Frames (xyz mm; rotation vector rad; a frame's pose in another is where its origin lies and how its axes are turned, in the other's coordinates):
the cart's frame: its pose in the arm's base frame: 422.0 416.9 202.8 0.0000 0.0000 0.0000
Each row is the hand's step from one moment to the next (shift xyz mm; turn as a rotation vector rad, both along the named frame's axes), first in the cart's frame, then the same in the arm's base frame.
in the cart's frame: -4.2 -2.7 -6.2 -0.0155 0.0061 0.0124
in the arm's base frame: -4.2 -2.7 -6.2 -0.0155 0.0061 0.0124
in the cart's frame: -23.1 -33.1 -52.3 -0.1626 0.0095 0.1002
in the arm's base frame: -23.1 -33.1 -52.3 -0.1626 0.0095 0.1002
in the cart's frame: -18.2 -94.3 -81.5 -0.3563 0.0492 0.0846
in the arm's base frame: -18.2 -94.3 -81.5 -0.3563 0.0492 0.0846
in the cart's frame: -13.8 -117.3 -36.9 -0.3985 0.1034 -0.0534
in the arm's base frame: -13.8 -117.3 -36.9 -0.3985 0.1034 -0.0534
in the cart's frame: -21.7 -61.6 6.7 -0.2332 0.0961 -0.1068
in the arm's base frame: -21.7 -61.6 6.7 -0.2332 0.0961 -0.1068
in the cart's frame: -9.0 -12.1 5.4 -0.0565 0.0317 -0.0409
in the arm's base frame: -9.0 -12.1 5.4 -0.0565 0.0317 -0.0409
